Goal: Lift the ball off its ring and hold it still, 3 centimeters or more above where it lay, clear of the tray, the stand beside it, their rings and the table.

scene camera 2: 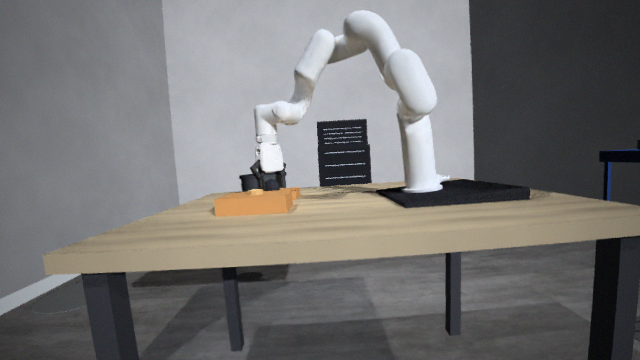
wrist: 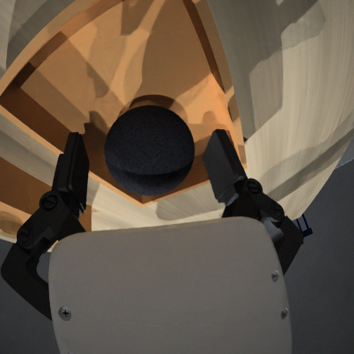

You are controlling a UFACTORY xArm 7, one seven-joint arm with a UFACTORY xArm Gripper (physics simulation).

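Pixels of known places: gripper, fingertip midpoint: (scene camera 2: 271, 188); arm's base, origin of the base link: (scene camera 2: 421, 189).
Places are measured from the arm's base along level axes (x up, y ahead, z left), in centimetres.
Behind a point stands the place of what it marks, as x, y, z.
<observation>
The dark blue ball (scene camera 2: 271, 184) @(3.7, 46.8, -18.5) (wrist: 149, 150) rests inside the orange tray (scene camera 2: 296, 192) @(0.6, 38.5, -14.8) (wrist: 216, 55), near one corner in the wrist view. Its ring is mostly hidden beneath it. My gripper (scene camera 2: 272, 186) @(2.0, 47.0, -21.2) (wrist: 147, 143) is open, pointing down, with one finger on each side of the ball. In the wrist view a gap shows between the ball and each finger. The orange stand (scene camera 2: 254, 204) @(1.1, 51.7, 6.6) (wrist: 20, 182) is beside the tray, with a small ring (scene camera 2: 255, 192) @(3.7, 51.4, 2.1) (wrist: 10, 222) on top. In the scene view the stand hides the ball's underside.
The wooden table (scene camera 2: 350, 225) @(-1.6, 32.1, 27.4) carries the tray and stand. The tray walls surround the ball on all sides, close to the fingers. The arm's black base plate (scene camera 2: 480, 192) @(0.9, -5.7, 18.9) is at the right of the table. A dark round container (scene camera 2: 247, 183) shows behind the gripper, and a black drawer unit (scene camera 2: 344, 156) stands behind the table.
</observation>
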